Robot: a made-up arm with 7 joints.
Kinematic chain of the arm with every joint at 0, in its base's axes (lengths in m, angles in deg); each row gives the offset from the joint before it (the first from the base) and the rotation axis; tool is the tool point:
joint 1: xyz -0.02 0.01 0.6 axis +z
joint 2: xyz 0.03 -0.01 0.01 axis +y
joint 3: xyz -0.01 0 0.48 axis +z
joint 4: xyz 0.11 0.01 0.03 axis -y
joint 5: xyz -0.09 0 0.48 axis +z
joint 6: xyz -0.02 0 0.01 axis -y
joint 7: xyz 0.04 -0.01 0 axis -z
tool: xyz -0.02 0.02 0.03
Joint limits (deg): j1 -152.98..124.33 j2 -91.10..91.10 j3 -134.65..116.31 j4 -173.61..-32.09 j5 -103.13..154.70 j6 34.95..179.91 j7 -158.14..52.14
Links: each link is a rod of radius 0.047 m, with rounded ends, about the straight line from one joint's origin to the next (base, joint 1, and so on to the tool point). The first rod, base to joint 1, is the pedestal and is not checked.
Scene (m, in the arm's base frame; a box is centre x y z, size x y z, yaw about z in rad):
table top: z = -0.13
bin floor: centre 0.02 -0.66 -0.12 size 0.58 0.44 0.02 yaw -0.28
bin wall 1: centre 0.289 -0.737 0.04 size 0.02 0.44 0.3 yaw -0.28
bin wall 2: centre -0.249 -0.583 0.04 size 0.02 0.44 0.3 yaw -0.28
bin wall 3: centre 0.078 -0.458 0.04 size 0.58 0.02 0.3 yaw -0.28
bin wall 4: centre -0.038 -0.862 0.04 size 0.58 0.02 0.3 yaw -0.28
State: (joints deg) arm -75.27 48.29 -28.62 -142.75 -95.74 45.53 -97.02
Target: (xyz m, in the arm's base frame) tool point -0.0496 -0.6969 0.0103
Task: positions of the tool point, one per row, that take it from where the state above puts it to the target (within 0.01 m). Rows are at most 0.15 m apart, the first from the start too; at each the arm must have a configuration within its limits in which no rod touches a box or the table.
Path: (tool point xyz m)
1: -0.1188 -0.5751 0.2888
2: -0.1040 -0.6366 0.1999
3: -0.0799 -0.6775 0.1055
4: -0.0497 -0.6969 0.0103

